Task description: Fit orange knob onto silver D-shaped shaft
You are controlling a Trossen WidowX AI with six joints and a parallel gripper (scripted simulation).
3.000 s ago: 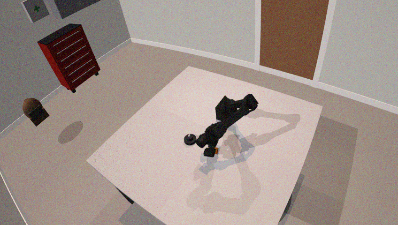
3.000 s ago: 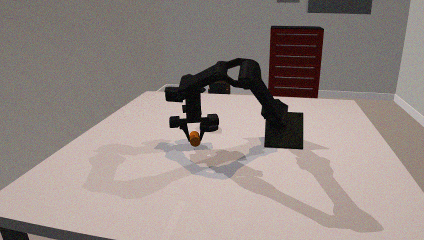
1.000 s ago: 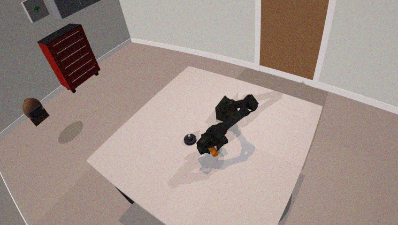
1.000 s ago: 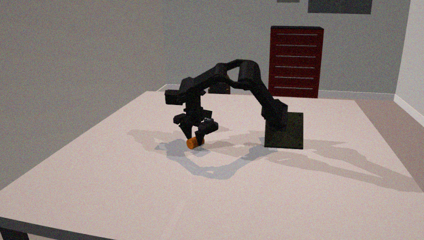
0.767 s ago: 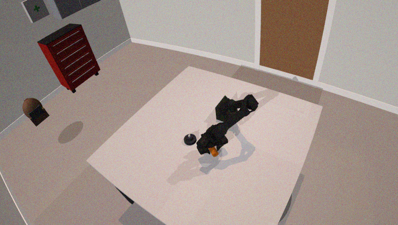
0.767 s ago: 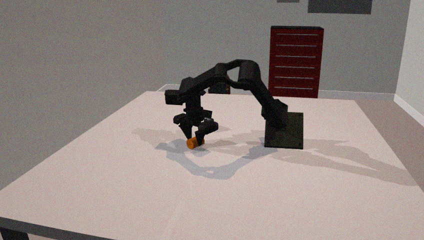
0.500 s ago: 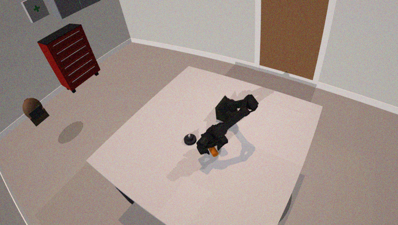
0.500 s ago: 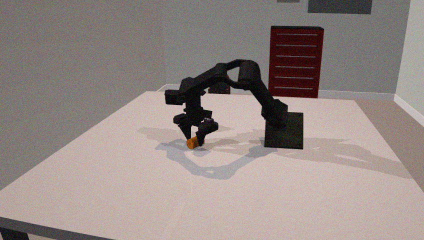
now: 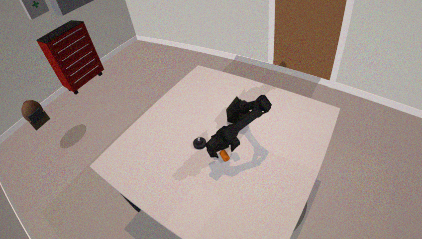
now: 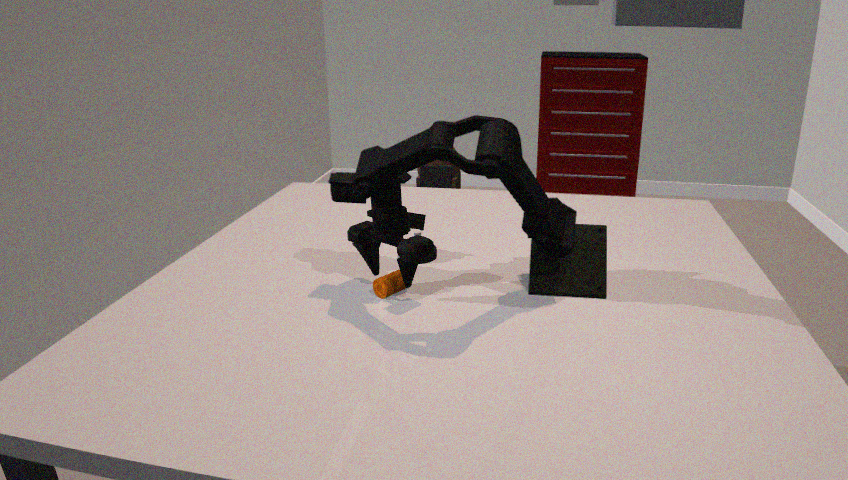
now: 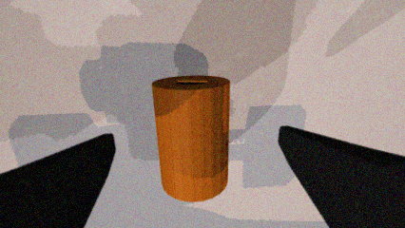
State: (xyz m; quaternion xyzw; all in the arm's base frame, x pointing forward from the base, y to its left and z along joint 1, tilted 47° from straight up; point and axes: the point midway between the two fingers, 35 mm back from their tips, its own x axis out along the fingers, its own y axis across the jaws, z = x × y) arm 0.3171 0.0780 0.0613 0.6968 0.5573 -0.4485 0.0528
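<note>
My gripper tip is 10 mm short of the orange knob, 10 mm to the right of it and 10 mm above it. Also, from my gripper tip: round black pedestal: 20 mm behind, 190 mm to the right.
</note>
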